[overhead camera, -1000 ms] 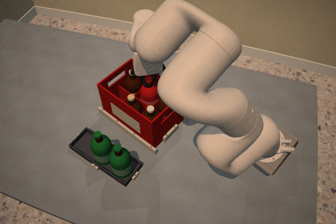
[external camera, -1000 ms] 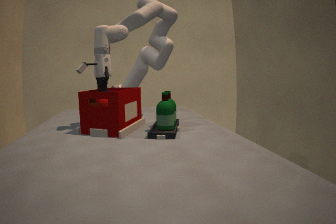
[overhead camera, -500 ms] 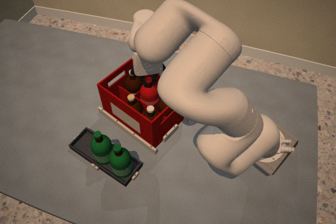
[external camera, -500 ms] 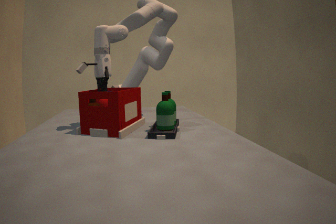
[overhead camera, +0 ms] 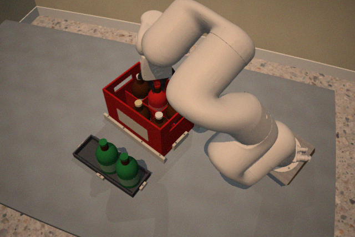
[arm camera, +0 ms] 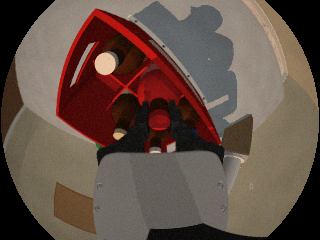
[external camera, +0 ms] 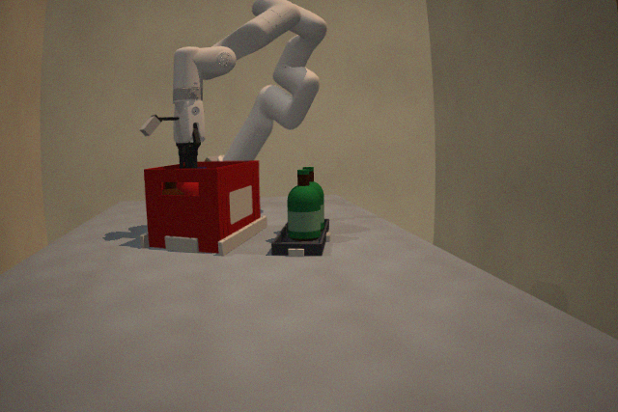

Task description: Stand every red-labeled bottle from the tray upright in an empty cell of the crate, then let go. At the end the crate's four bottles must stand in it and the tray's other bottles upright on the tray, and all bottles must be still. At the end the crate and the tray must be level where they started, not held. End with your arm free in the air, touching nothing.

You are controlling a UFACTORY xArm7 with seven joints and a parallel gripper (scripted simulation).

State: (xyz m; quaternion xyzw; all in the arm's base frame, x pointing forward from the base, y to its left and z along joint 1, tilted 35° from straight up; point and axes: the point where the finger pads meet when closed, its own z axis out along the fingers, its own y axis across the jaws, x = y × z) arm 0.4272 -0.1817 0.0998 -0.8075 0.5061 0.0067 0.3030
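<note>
My hand is 7 cm above the red-labeled bottle. Round my hand: tray: 27 cm to the left, 16 cm below, 8 cm ahead; crate: 9 cm below, 4 cm to the left, 2 cm ahead.
</note>
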